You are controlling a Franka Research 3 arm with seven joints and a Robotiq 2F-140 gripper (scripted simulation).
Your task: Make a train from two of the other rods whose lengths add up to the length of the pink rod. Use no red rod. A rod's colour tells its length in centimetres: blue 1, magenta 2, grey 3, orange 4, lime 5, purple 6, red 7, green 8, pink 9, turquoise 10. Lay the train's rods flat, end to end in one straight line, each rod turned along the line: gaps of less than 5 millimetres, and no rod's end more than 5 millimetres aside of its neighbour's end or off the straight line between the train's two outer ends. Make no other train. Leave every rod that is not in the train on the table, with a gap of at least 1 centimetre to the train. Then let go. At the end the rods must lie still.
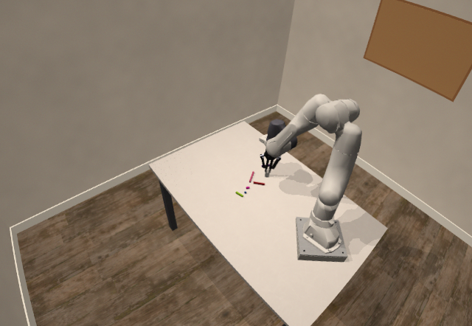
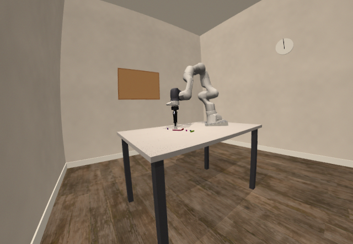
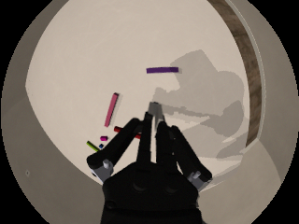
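Right now the lime rod is 40 mm behind my hand, 240 mm to the left of it and 30 mm below it. Also, from my hand: red rod 30 mm behind, 90 mm to the left, 30 mm below; then grey rod 30 mm below; then purple rod 70 mm ahead, 50 mm to the right, 30 mm below.
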